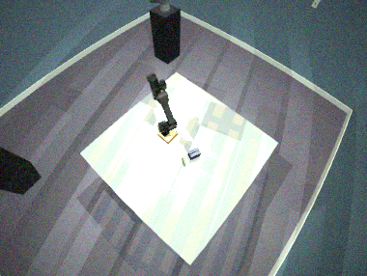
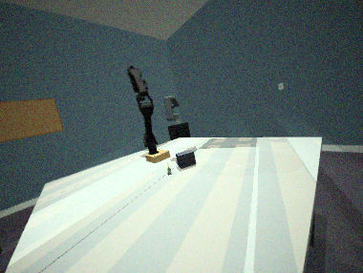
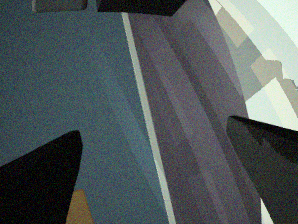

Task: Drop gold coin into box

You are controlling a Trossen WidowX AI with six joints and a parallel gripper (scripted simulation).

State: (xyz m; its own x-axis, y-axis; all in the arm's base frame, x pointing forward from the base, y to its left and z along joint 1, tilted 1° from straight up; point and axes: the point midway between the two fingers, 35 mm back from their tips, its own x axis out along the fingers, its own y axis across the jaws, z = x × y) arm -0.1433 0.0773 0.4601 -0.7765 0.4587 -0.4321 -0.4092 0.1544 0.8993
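Right now my gripper tip is 46 cm short of the gold coin, 18 cm to the left of it and 47 cm above it.
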